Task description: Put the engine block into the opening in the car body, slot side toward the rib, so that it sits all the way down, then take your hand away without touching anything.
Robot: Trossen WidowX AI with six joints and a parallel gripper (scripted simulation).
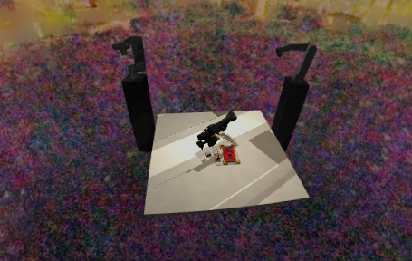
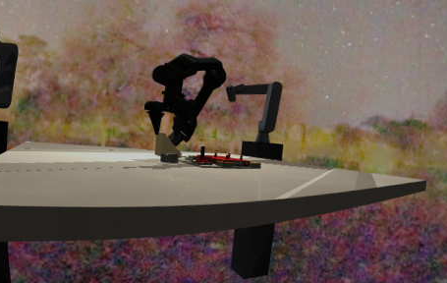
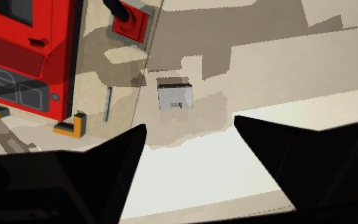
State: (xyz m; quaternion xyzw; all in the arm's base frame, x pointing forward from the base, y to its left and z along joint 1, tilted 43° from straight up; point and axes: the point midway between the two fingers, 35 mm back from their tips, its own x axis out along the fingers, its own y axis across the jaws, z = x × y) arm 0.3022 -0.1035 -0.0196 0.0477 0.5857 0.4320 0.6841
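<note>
My gripper tip is 70 mm above the grey engine block and 10 mm to the right of it.
</note>
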